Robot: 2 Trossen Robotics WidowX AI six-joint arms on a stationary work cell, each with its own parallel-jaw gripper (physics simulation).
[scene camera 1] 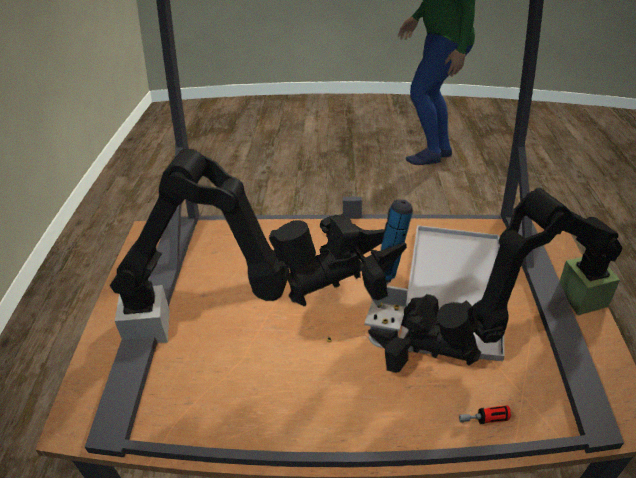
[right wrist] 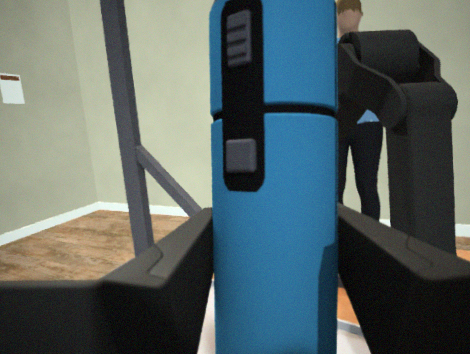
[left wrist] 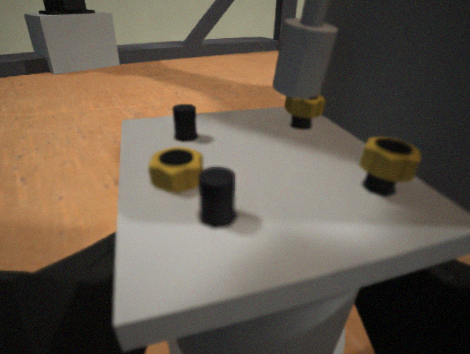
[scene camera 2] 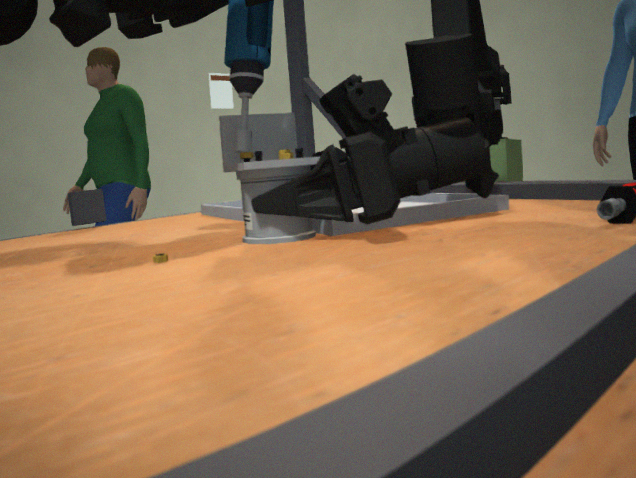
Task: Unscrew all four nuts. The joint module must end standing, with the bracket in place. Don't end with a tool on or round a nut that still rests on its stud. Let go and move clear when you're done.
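Pixels of known places: left gripper, fingertip midpoint: [scene camera 1: 376, 322] [left wrist: 255, 218] [scene camera 2: 252, 205]; right gripper, fingertip midpoint: [scene camera 1: 400, 237] [right wrist: 270, 216]; left arm's base, link origin: [scene camera 1: 593, 270]; right arm's base, link origin: [scene camera 1: 138, 302] [left wrist: 67, 13].
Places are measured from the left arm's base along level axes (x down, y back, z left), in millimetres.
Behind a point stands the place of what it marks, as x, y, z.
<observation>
The joint module [scene camera 2: 277, 223] {69, -527, 1} stands upright with the bracket [scene camera 1: 394, 293] {-12, -483, -39} [scene camera 2: 277, 134] {-6, -477, -35} [left wrist: 300, 200] {19, -491, -8} on top. My left gripper [scene camera 2: 280, 197] {55, -520, -32} is shut on the module's body below the bracket plate. My right gripper [scene camera 1: 394, 241] {-147, -480, -39} [right wrist: 270, 216] {-147, -480, -39} is shut on the blue power driver [scene camera 1: 396, 226] {-190, -497, -19} [scene camera 2: 249, 35] {-89, -516, -24} [right wrist: 275, 165] {-171, -510, -35}. Its socket [scene camera 2: 244, 139] {-1, -519, -36} [left wrist: 306, 57] {-2, -510, -36} sits over the top of a nut [scene camera 2: 246, 155] {12, -516, -38} [left wrist: 305, 106] {11, -509, -37} on a stud. Another nut [scene camera 1: 396, 307] {10, -483, -21} [left wrist: 391, 159] {10, -480, -20} is on its stud. A loose nut [scene camera 1: 384, 321] {14, -516, 6} [left wrist: 176, 170] {14, -509, 7} lies between two bare studs; one more [scene camera 1: 329, 339] {80, -617, -33} [scene camera 2: 160, 258] {82, -620, -30} lies on the table.
A grey tray [scene camera 1: 457, 232] {74, -217, -307} [scene camera 2: 437, 210] {76, -383, 74} lies behind and right of the module in scene camera 1. A red hand driver [scene camera 1: 495, 414] {58, -372, 252} [scene camera 2: 620, 205] {68, -420, 242} lies at the front right. The dark frame [scene camera 1: 359, 456] {65, -631, 264} runs along the table's edges, with tall posts at the back.
</observation>
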